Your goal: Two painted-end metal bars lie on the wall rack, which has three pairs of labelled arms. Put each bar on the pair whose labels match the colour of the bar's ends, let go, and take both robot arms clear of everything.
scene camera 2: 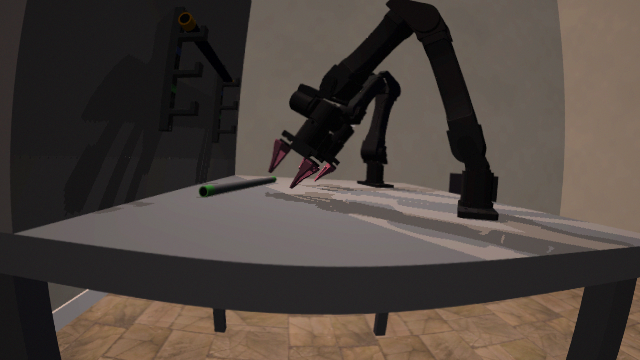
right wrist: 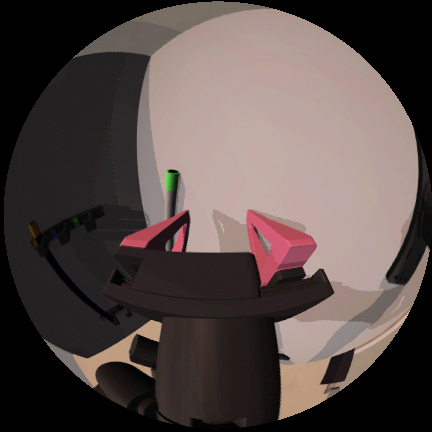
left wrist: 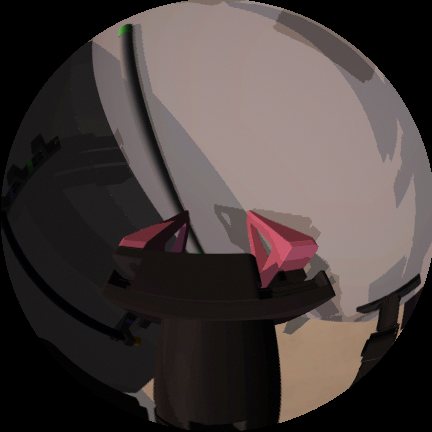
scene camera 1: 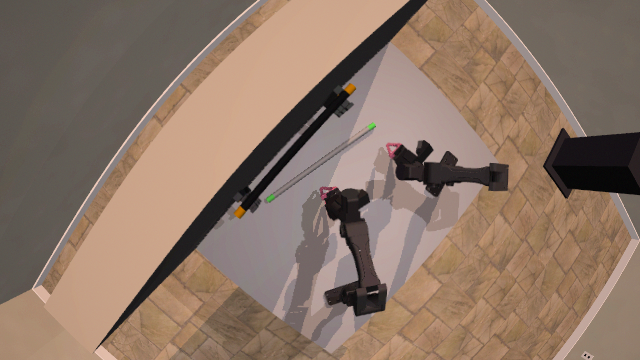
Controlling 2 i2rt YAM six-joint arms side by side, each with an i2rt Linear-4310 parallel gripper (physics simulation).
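Places are measured from the left arm's base along level axes (x up, y back, z right), in metres.
Where they show: left gripper, fingertip midpoint: (scene camera 2: pixel 279 180) (left wrist: pixel 217 214) (scene camera 1: pixel 323 194); right gripper, fingertip midpoint: (right wrist: pixel 217 214) (scene camera 1: pixel 390 148); left arm's base at its link origin: (scene camera 2: pixel 474 211) (scene camera 1: pixel 349 291); right arm's base at its link origin: (scene camera 2: pixel 374 185).
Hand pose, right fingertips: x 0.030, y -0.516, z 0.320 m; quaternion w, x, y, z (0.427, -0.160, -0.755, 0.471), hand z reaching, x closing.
Observation:
Things, the pixels of their centre, and the offset from my right fingertips. "*": a spot on its surface instead. Level surfaces: height alone.
- orange-ended black bar at the middle of its body: (scene camera 2: pixel 214 60) (scene camera 1: pixel 294 148) (right wrist: pixel 80 294) dx +0.292, dy -0.094, dz -0.369 m
- wall rack at the middle of its body: (scene camera 2: pixel 184 66) (scene camera 1: pixel 248 199) (left wrist: pixel 137 317) (right wrist: pixel 123 309) dx +0.214, dy +0.008, dz -0.549 m
- green-ended grey bar at the middle of its body: (left wrist: pixel 152 153) (scene camera 2: pixel 248 183) (right wrist: pixel 169 258) (scene camera 1: pixel 322 161) dx -0.020, dy -0.029, dz -0.271 m
- rack's second upright at a spot on its surface: (scene camera 2: pixel 216 112) * dx +0.182, dy -0.212, dz -0.217 m
- table at its surface level: dx -0.031 m
The orange-ended black bar (scene camera 1: pixel 295 150) (scene camera 2: pixel 212 54) (right wrist: pixel 72 290) rests on the top pair of arms of the wall rack (scene camera 2: pixel 165 100); the label there is hard to see. Blue and green labels show on the lower arms. The green-ended grey bar (scene camera 1: pixel 320 162) (scene camera 2: pixel 240 185) (left wrist: pixel 148 137) (right wrist: pixel 171 200) lies on the table in front of the rack. My left gripper (scene camera 1: pixel 322 192) (scene camera 2: pixel 281 179) (left wrist: pixel 217 214) is open and empty, low over the table beside this bar. My right gripper (scene camera 1: pixel 392 149) (right wrist: pixel 217 214) is open and empty, above the table near the bar's other end; scene camera 2 partly hides it.
The rack's second upright (scene camera 2: pixel 216 112) stands farther along the dark wall. The table (scene camera 2: pixel 300 235) ends at the wall side close behind the green-ended bar. The two arms stand close together, and their shadows fall on the table. A black post (scene camera 1: pixel 595 162) stands beyond the table.

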